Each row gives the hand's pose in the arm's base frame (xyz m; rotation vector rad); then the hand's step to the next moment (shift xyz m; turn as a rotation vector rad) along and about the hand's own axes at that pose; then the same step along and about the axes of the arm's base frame.
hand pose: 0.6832 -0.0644 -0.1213 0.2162 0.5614 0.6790
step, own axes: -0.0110 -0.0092 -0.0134 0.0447 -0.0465 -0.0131
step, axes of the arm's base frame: -0.0096 -0.0140 -0.0099 0.0460 -0.0065 -0.0466
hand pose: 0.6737 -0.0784 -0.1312 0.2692 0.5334 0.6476
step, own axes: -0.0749 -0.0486 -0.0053 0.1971 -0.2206 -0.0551
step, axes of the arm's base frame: -0.0288 -0.0845 0.0051 0.2121 -0.0407 -0.2095
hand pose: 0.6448 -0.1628 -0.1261 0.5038 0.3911 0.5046
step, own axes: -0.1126 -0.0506 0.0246 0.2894 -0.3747 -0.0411
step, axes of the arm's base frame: -0.0612 -0.1085 0.0182 0.3483 -0.1125 -0.3031
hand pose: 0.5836 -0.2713 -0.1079 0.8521 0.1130 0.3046
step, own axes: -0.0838 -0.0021 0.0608 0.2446 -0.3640 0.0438
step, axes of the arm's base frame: -0.0659 -0.0711 0.0363 0.3219 -0.1811 -0.2404
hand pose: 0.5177 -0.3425 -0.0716 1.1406 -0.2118 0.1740
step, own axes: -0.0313 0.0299 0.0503 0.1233 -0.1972 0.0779
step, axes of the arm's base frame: -0.0415 -0.0347 0.0385 0.1613 -0.1478 -0.1109
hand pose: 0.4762 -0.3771 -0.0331 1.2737 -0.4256 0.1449
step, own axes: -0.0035 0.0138 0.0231 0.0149 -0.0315 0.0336
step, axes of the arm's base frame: -0.0131 -0.0173 0.0162 0.0165 -0.0430 -0.0148
